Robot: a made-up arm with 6 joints.
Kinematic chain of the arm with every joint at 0, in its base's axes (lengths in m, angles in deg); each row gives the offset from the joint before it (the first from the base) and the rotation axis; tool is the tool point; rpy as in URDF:
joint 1: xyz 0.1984 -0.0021 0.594 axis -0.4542 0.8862 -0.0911
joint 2: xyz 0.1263 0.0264 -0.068 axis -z
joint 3: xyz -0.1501 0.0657 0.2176 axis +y
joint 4: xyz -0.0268 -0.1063 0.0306 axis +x
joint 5: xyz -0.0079 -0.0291 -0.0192 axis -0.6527 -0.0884 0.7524
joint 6: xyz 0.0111 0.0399 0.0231 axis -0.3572 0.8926 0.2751
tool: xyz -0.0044 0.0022 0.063 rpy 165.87 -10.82 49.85
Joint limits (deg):
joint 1: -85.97..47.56
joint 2: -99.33..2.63
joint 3: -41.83..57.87
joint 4: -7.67..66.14
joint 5: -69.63..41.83
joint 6: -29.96..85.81
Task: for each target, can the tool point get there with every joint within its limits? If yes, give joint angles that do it. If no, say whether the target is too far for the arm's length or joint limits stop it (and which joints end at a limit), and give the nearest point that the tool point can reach.
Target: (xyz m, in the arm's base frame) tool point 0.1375 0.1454 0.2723
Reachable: no: joint limits stop it (at a limit: joint 1, joint 2, joint 3, joint 5, joint 6) | nearest point 0.0365 -0.0303 0.4888 | short by 0.297 m
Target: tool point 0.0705 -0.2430 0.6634
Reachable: yes | joints -74.09 -39.57 12.73 34.76 -6.02 0.83
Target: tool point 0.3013 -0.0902 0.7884
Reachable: yes | joints 16.72 -19.05 -0.22 37.49 -45.03 51.95
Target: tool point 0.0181 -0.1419 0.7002
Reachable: yes | joints -44.85 -7.55 -2.87 50.05 17.22 -5.30
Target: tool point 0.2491 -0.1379 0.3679
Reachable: no: joint limits stop it (at a limit: joint 1, joint 3, joint 4, joint 5, joint 6) | nearest point 0.1292 -0.1707 0.4843 | short by 0.170 m
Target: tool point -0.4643 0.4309 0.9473
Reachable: no: too far | nearest point 0.0247 0.0066 0.7458 | short by 0.678 m
